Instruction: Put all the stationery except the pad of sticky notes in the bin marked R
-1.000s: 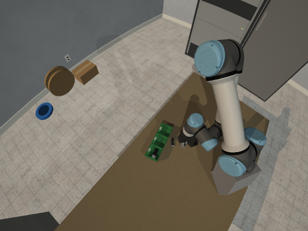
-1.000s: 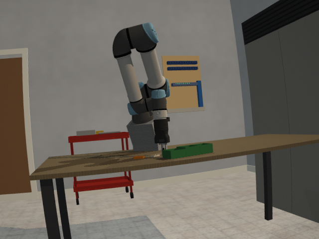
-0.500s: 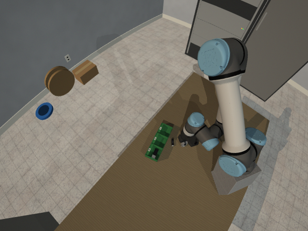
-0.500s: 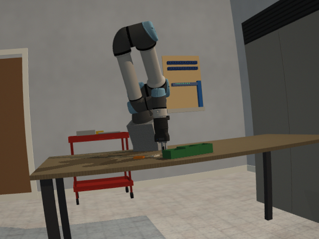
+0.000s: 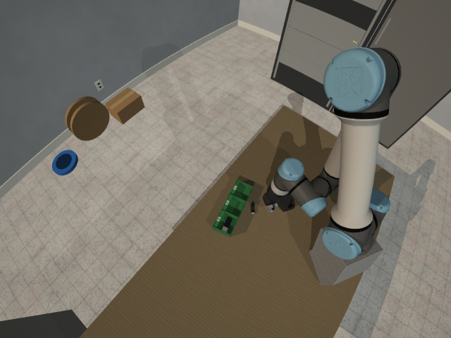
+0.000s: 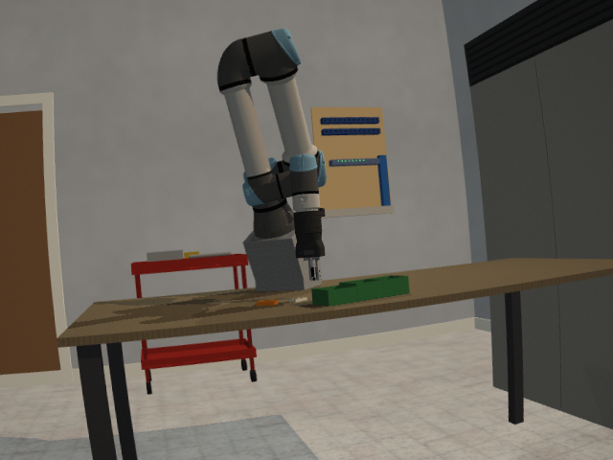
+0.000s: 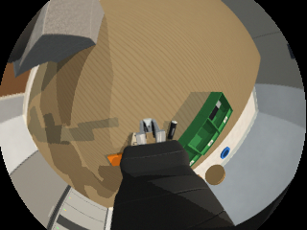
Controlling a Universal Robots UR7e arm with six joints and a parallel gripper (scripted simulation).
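Now: the row of three bins 130 mm ahead of my hand, 100 mm to the left of it and 50 mm below it. Round my hand: beige dotted tile (60 mm to the right, 60 mm below, 40 mm ahead); then black stick (60 mm below, 60 mm ahead, 40 mm to the left); then small grey piece (10 mm below).
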